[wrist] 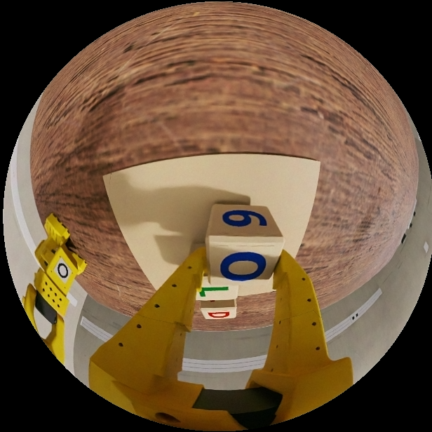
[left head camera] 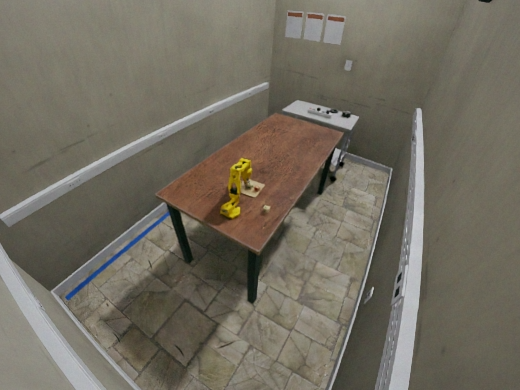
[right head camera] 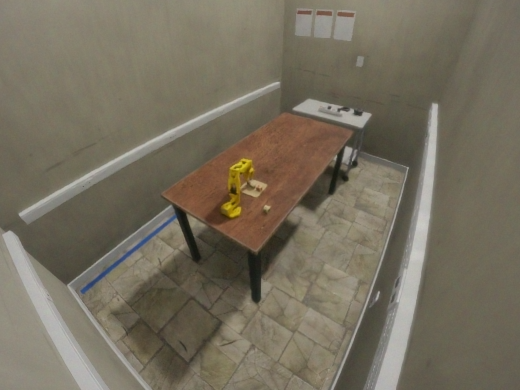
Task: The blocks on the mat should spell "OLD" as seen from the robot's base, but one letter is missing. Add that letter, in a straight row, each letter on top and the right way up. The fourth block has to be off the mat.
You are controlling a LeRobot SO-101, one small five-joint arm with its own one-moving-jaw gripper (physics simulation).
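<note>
My gripper is shut on a cream block, with a blue O on its upper face and a blue 9 or 6 on a side. It is over the mat; its exact height is unclear. In the wrist view, the L block, green letter up, and the D block, red letter up, lie past the held block, partly hidden between the jaws. The fourth block stands off the mat on the table; its letter is too small to read.
The yellow arm base stands on the brown table, across from the fourth block. A white side table with small dark items stands beyond the far table edge.
</note>
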